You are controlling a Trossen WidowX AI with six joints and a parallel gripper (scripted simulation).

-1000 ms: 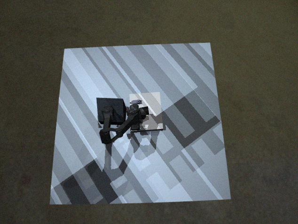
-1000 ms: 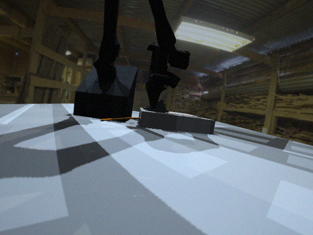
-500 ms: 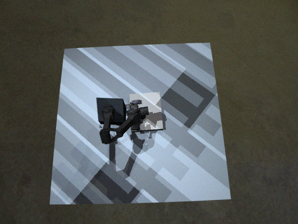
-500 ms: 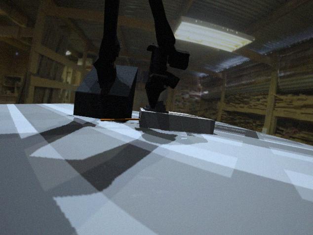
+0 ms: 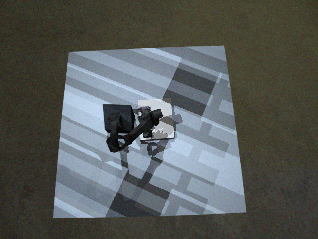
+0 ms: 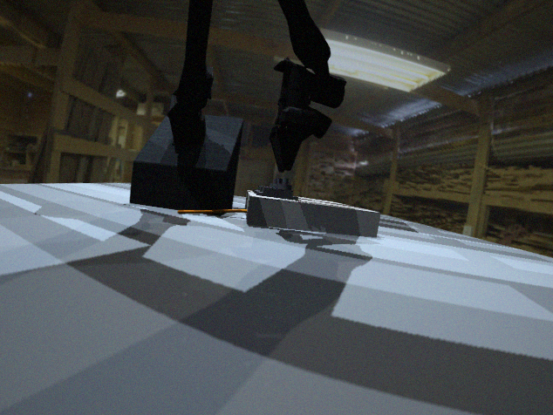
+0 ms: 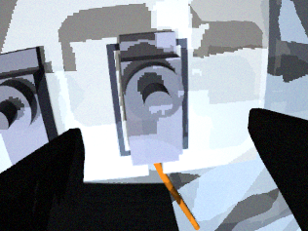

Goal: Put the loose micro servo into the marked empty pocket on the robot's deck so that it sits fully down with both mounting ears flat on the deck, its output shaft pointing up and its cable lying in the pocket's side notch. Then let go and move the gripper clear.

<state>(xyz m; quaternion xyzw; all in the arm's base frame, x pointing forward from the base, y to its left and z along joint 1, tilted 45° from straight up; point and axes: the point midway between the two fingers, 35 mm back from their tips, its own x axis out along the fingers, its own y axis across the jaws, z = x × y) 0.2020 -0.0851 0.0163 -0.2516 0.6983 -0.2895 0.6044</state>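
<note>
The white deck is 100 mm ahead of my gripper tip, 80 mm to the left of it and 80 mm below it.
</note>
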